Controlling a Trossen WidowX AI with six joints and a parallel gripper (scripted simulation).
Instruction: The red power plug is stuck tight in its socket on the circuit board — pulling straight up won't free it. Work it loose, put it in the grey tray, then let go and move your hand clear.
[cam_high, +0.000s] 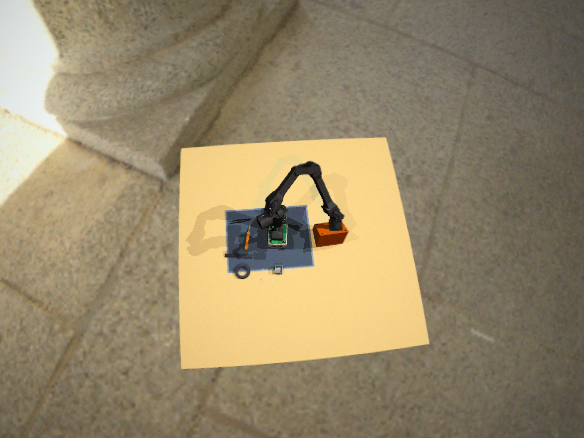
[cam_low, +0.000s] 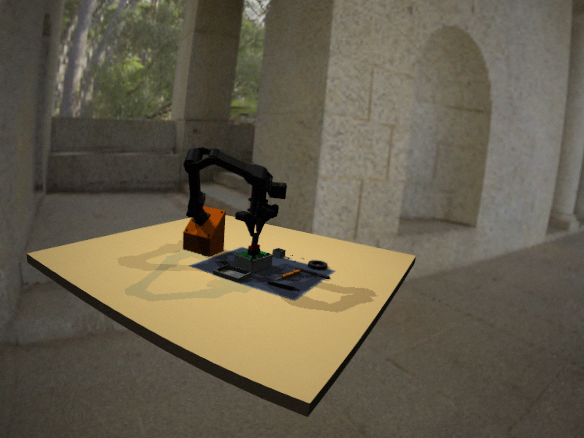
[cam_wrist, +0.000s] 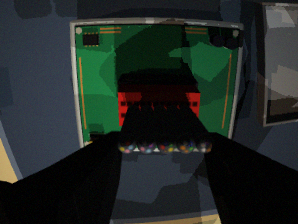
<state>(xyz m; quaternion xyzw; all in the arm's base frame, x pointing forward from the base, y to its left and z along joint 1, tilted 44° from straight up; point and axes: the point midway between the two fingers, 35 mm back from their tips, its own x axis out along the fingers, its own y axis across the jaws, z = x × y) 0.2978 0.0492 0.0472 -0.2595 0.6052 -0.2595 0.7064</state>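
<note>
Now: gripper tip 4 cm above the red power plug. Also, from my gripper tip: blue mat: 5 cm ahead, 1 cm to the left, 13 cm below; black bar: 21 cm ahead, 11 cm to the left, 12 cm below.
</note>
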